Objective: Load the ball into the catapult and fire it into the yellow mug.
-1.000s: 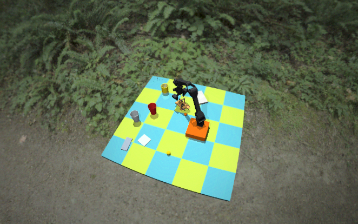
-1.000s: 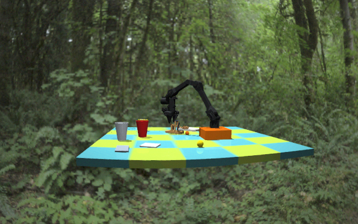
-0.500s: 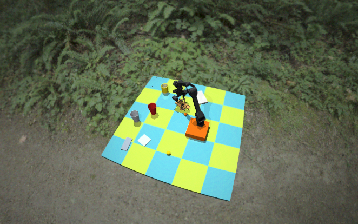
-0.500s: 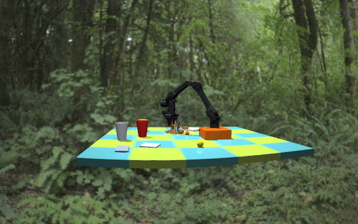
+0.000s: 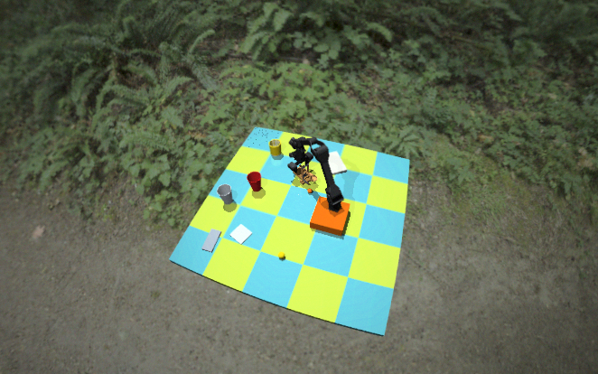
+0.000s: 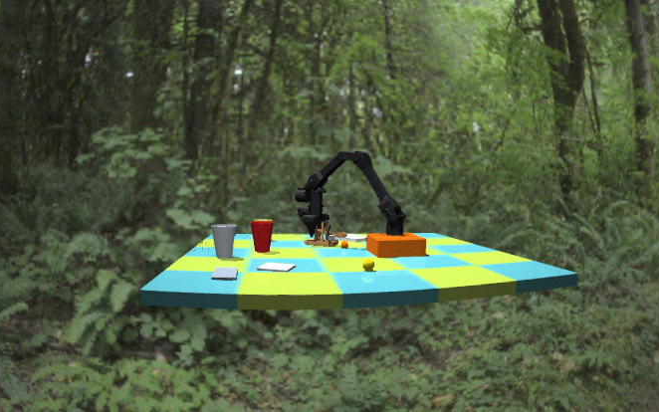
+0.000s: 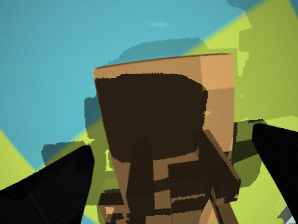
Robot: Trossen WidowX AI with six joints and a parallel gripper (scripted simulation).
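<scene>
Right now my gripper tip is 12 cm past the orange ball, 13 cm to the right of it and 2 cm above it. The rest, counted from my gripper tip: wooden catapult (6 cm behind, 5 cm to the left, 2 cm above); then yellow mug (26 cm ahead, 11 cm to the right, 1 cm below); then red mug (22 cm ahead, 25 cm to the left).
</scene>
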